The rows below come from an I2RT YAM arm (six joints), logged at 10 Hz.
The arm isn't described. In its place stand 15 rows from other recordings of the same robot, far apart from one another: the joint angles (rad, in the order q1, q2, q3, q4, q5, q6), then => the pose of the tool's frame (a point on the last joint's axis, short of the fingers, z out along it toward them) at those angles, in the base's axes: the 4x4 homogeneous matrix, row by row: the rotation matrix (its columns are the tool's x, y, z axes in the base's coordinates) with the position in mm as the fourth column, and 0 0 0 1 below.
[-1.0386, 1.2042, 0.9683, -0.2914, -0.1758, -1.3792] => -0.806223 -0.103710 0.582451 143.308; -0.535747 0.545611 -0.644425 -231.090; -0.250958 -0.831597 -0.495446 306.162; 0 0 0 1
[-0.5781, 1.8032, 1.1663, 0.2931, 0.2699, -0.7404] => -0.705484 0.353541 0.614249 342.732; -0.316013 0.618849 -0.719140 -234.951; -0.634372 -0.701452 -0.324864 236.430; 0 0 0 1
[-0.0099, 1.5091, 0.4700, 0.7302, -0.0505, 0.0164] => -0.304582 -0.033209 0.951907 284.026; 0.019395 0.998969 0.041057 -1.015; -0.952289 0.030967 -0.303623 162.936; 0 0 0 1
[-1.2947, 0.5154, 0.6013, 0.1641, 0.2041, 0.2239] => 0.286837 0.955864 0.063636 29.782; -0.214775 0.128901 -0.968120 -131.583; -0.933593 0.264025 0.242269 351.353; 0 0 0 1
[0.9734, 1.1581, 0.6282, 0.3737, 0.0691, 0.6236] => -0.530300 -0.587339 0.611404 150.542; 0.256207 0.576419 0.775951 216.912; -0.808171 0.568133 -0.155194 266.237; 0 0 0 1
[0.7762, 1.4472, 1.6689, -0.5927, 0.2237, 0.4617] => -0.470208 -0.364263 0.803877 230.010; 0.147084 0.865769 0.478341 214.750; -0.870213 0.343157 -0.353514 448.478; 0 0 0 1
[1.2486, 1.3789, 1.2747, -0.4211, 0.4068, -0.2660] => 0.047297 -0.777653 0.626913 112.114; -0.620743 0.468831 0.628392 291.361; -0.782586 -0.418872 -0.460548 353.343; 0 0 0 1
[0.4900, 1.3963, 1.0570, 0.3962, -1.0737, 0.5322] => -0.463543 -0.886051 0.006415 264.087; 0.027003 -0.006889 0.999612 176.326; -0.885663 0.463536 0.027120 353.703; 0 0 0 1
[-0.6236, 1.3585, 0.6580, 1.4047, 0.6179, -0.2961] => 0.259223 0.951448 0.165983 206.219; -0.479458 0.275957 -0.833047 -173.751; -0.838405 0.136363 0.527714 326.214; 0 0 0 1
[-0.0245, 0.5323, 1.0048, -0.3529, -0.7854, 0.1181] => 0.037794 -0.693810 0.719166 82.430; 0.082414 0.719393 0.689697 23.161; -0.995881 0.033203 0.084368 424.247; 0 0 0 1
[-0.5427, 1.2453, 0.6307, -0.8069, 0.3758, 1.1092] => 0.094843 0.992953 -0.071064 152.763; 0.915407 -0.115043 -0.385740 -107.390; -0.391197 -0.028467 -0.919867 165.462; 0 0 0 1
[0.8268, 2.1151, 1.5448, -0.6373, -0.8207, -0.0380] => -0.606855 -0.701167 -0.374288 272.206; -0.697549 0.244112 0.673673 334.193; -0.380989 0.669906 -0.637239 165.725; 0 0 0 1
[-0.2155, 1.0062, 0.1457, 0.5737, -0.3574, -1.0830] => -0.016917 -0.303851 0.952569 185.288; -0.843439 0.515973 0.149607 -27.810; -0.536958 -0.800903 -0.265009 159.535; 0 0 0 1
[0.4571, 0.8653, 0.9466, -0.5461, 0.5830, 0.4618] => -0.327497 0.244711 0.912613 170.934; 0.253439 0.953235 -0.164655 62.232; -0.910228 0.177368 -0.374201 347.689; 0 0 0 1
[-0.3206, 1.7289, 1.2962, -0.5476, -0.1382, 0.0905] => -0.763482 0.309606 0.566779 352.672; 0.347839 0.936565 -0.043045 -111.939; -0.544153 0.164284 -0.822745 235.186; 0 0 0 1
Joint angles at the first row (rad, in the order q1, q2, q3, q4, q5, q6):
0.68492, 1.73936, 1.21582, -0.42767, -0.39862, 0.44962
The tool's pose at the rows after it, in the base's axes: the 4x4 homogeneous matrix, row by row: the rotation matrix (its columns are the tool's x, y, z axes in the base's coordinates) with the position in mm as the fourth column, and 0 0 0 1 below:
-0.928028 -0.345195 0.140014 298.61; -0.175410 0.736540 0.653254 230.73; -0.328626 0.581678 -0.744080 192.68; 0 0 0 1
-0.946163 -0.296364 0.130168 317.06; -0.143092 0.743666 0.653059 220.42; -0.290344 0.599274 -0.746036 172.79; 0 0 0 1
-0.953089 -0.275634 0.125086 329.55; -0.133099 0.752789 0.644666 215.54; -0.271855 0.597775 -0.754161 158.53; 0 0 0 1
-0.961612 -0.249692 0.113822 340.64; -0.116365 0.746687 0.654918 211.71; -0.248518 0.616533 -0.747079 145.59; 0 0 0 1
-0.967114 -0.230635 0.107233 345.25; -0.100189 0.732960 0.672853 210.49; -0.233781 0.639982 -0.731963 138.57; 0 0 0 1
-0.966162 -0.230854 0.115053 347.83; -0.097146 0.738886 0.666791 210.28; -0.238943 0.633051 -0.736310 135.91; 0 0 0 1
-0.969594 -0.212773 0.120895 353.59; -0.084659 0.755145 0.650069 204.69; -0.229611 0.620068 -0.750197 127.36; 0 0 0 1
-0.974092 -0.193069 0.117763 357.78; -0.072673 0.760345 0.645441 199.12; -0.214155 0.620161 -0.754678 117.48; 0 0 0 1
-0.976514 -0.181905 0.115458 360.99; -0.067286 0.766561 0.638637 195.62; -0.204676 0.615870 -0.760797 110.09; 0 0 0 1
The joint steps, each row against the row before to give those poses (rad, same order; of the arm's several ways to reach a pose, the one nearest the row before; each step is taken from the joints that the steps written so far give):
-0.06978, 0.07140, -0.00590, 0.04130, -0.07118, 0.00592
-0.05217, 0.06896, 0.01066, 0.02590, -0.03405, -0.00167
-0.02815, 0.05578, 0.02040, 0.00857, -0.00926, -0.01365
-0.02455, 0.05141, 0.01781, 0.02055, -0.02894, 0.00397
-0.01025, 0.02397, 0.00067, 0.02950, -0.02728, 0.01824
-0.00280, 0.01136, 0.00586, 0.00550, 0.00934, -0.00333
-0.01788, 0.02669, 0.00759, -0.00126, 0.01191, -0.00807
-0.01717, 0.02614, -0.00121, 0.01050, -0.00489, -0.00214
-0.01105, 0.02164, 0.00342, 0.00358, 0.00095, -0.00564

